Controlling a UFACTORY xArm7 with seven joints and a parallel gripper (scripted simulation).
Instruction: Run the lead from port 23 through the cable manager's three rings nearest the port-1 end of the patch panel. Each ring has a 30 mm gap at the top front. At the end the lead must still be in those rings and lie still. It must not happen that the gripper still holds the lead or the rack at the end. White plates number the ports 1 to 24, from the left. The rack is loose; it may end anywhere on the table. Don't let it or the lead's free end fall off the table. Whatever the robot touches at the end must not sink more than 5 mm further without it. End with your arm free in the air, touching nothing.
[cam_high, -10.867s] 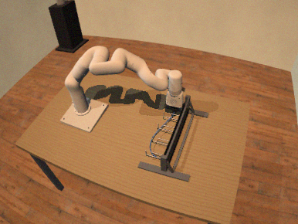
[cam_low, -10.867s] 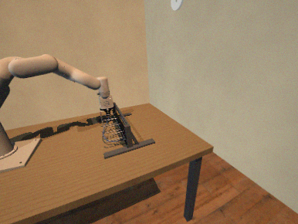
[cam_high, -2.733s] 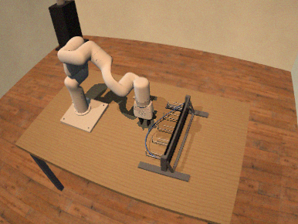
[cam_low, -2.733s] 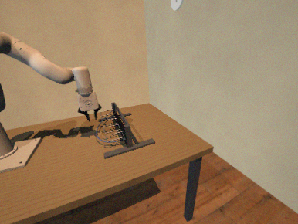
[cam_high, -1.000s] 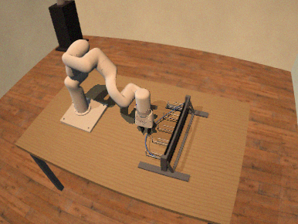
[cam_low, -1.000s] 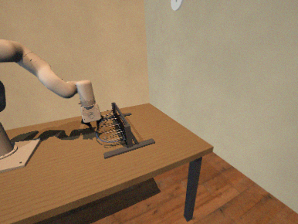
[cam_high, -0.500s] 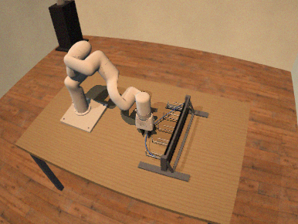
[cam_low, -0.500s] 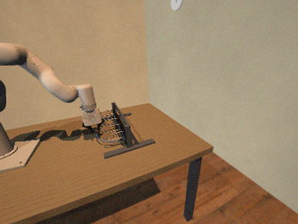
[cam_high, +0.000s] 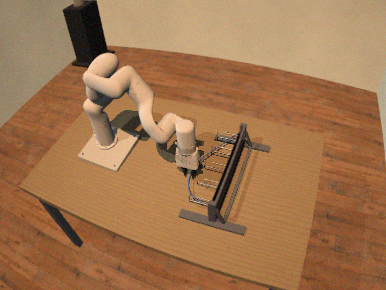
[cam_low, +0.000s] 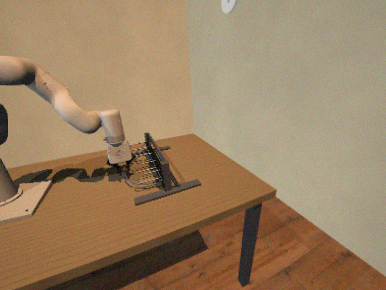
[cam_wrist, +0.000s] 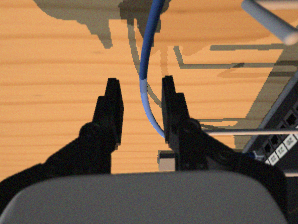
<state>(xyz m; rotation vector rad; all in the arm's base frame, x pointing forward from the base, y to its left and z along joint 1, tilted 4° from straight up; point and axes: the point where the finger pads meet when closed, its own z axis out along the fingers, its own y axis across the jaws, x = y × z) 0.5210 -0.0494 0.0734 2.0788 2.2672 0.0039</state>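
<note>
My gripper is now 17 cm short of the dark rack and 7 cm to the right of it.
</note>
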